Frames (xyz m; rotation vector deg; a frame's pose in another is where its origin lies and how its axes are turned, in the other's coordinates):
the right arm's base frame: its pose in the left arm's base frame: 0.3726 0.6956 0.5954 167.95 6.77 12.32
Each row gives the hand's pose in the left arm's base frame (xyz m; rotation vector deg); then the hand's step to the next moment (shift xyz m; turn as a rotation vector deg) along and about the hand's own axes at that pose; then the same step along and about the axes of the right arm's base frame.
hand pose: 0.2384 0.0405 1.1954 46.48 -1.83 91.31
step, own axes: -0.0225 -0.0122 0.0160 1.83 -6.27 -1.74
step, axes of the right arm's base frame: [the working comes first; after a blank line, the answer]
step, axes of the left arm's base frame: 0.0176 -0.0241 -0.0046 4.75 3.73 -3.03

0.0144 0.0238 0.0118 4.63 -3.95 2.94
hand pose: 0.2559 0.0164 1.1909 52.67 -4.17 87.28
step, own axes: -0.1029 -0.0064 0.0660 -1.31 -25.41 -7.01
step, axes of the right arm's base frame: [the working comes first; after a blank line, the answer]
step, axes of the left arm's base frame: 0.0264 -0.1183 -0.0174 18.30 8.02 -17.25

0.0126 0.1137 0.0436 16.45 -10.16 17.96
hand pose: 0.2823 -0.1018 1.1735 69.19 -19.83 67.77
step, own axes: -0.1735 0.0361 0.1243 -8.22 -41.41 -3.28
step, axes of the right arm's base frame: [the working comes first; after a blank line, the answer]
step, axes of the left arm's base frame: -0.0575 -0.1990 -0.0629 30.21 3.01 -29.52

-0.0839 0.1778 0.0905 26.05 -7.00 32.64
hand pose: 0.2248 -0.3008 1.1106 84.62 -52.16 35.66
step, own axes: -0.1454 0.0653 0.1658 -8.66 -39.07 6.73
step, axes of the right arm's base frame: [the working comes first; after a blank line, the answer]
step, axes of the left arm's base frame: -0.1553 -0.1347 -0.1031 26.71 -6.67 -29.81

-0.1799 0.1005 0.1022 21.66 2.17 34.25
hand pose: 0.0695 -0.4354 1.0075 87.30 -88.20 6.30
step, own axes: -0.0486 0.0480 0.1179 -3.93 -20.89 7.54
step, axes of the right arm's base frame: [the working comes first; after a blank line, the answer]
step, axes of the left arm's base frame: -0.1122 -0.0285 -0.0719 12.33 -6.59 -17.69

-0.1231 0.0059 0.0581 9.13 3.63 20.30
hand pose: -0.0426 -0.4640 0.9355 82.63 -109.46 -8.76
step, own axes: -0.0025 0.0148 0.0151 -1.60 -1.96 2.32
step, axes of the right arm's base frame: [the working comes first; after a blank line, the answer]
step, axes of the left arm's base frame: -0.0205 0.0028 -0.0049 0.31 -0.06 -3.42

-0.0207 -0.0050 0.0011 -0.16 -0.62 3.37
